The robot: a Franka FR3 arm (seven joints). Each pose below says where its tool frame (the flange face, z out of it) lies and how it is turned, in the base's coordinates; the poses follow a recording.
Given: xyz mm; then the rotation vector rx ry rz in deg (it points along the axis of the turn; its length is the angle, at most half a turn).
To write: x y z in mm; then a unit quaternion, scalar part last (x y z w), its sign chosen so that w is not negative. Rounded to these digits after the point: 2 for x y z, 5 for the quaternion.
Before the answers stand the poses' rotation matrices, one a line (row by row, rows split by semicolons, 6 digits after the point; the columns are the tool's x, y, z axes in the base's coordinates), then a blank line. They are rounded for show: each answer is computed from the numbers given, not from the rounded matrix.
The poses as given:
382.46, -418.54, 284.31, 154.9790, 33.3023, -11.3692
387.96, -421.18, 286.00, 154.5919, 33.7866, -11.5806
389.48, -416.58, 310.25, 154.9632, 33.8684, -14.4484
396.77, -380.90, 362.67, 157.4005, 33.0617, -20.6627
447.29, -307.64, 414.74, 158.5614, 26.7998, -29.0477
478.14, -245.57, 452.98, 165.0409, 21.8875, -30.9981
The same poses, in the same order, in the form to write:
0.905223 0.420750 -0.059503; 0.369299 -0.848219 -0.379661; -0.210214 0.321703 -0.923210
0.902128 0.427293 -0.059879; 0.374182 -0.843881 -0.384516; -0.214832 0.324477 -0.921174
0.896571 0.432468 -0.095561; 0.368274 -0.847803 -0.381582; -0.246039 0.306923 -0.919382
0.887167 0.425337 -0.178951; 0.347249 -0.870760 -0.348130; -0.303895 0.246709 -0.920208
0.885447 0.362387 -0.290963; 0.260897 -0.905713 -0.334092; -0.384600 0.219909 -0.896506
0.900445 0.283586 -0.329814; 0.215911 -0.949644 -0.227066; -0.377598 0.133250 -0.916332

382.46, -418.54, 284.31, 0.95873, 0.20601, -0.07033, 0.18289
387.96, -421.18, 286.00, 0.95749, 0.20926, -0.07173, 0.18512
389.48, -416.58, 310.25, 0.95705, 0.20917, -0.08923, 0.17985
396.77, -380.90, 362.67, 0.95892, 0.20142, -0.12588, 0.15508
447.29, -307.64, 414.74, 0.96016, 0.16229, -0.17590, 0.14425
478.14, -245.57, 452.98, 0.97036, 0.12869, -0.18225, 0.09283

